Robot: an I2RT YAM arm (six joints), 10 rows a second.
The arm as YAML. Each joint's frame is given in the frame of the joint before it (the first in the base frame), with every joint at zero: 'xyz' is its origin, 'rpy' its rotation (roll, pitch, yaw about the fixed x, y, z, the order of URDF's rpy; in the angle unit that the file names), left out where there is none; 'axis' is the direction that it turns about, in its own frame. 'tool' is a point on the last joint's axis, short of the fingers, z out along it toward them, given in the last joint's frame.
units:
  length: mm
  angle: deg
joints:
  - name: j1
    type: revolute
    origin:
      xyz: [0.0, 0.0, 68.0]
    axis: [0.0, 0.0, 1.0]
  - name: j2
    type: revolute
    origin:
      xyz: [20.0, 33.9, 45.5]
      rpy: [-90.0, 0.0, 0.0]
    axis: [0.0, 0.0, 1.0]
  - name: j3
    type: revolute
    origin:
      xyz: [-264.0, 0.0, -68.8]
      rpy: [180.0, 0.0, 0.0]
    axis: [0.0, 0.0, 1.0]
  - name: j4
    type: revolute
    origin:
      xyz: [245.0, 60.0, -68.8]
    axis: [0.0, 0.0, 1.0]
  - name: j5
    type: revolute
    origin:
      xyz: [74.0, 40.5, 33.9]
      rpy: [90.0, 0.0, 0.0]
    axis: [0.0, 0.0, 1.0]
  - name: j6
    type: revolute
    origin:
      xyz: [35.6, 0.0, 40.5]
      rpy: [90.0, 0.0, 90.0]
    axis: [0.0, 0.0, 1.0]
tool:
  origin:
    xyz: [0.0, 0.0, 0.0]
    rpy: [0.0, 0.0, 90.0]
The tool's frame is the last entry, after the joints.
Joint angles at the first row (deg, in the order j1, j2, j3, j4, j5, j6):
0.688 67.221 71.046 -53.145 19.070 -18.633
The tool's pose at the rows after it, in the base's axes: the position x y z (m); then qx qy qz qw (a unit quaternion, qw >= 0):
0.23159 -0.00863 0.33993 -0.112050 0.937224 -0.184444 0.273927
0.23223 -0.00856 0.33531 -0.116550 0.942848 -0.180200 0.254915
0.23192 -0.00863 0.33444 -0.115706 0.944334 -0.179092 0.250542
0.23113 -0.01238 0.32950 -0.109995 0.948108 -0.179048 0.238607
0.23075 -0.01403 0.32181 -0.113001 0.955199 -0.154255 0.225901
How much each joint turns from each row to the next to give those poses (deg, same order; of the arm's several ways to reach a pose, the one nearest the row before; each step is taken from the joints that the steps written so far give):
-0.284 1.967 0.001 -3.454 -2.317 0.043
-0.023 0.786 -0.002 -1.572 -0.263 -0.022
-0.020 0.110 0.001 -0.461 -0.020 0.198
-0.941 0.109 -0.786 -0.394 -0.089 0.021
-0.853 0.329 -1.049 -0.611 -2.972 -0.023

